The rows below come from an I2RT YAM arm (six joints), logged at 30 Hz.
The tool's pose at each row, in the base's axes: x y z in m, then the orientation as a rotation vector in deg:
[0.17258, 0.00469, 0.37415, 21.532, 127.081, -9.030]
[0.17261, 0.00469, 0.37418, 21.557, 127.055, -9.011]
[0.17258, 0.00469, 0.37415, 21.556, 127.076, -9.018]
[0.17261, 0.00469, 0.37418, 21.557, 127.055, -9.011]
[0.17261, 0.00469, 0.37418, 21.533, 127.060, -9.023]
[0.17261, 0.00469, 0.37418, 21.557, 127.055, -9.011]
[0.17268, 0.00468, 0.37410, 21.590, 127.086, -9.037]
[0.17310, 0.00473, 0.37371, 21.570, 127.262, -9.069]
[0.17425, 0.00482, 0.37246, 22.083, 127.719, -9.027]
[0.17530, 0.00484, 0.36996, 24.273, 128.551, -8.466]
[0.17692, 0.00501, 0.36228, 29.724, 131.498, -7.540]
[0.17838, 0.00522, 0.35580, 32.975, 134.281, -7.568]
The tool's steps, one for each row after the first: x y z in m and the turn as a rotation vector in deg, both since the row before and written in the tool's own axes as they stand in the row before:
[-0.00004, 0.00001, 0.00000, -0.006, -0.020, 0.029]
[0.00004, -0.00001, 0.00000, 0.006, 0.020, -0.007]
[-0.00004, 0.00001, 0.00000, -0.006, -0.020, 0.007]
[0.00000, 0.00000, 0.00000, 0.000, 0.000, -0.022]
[0.00000, 0.00000, 0.00000, 0.000, 0.000, 0.022]
[0.00002, 0.00001, 0.00010, 0.032, 0.034, 0.009]
[0.00007, 0.00018, 0.00054, 0.026, 0.167, -0.054]
[0.00032, 0.00044, 0.00161, 0.181, 0.532, 0.299]
[0.00131, 0.00032, 0.00235, 0.430, 1.220, 1.585]
[0.00490, 0.00046, 0.00612, 1.477, 3.934, 3.556]
[0.00375, 0.00038, 0.00547, 1.406, 3.316, 1.682]

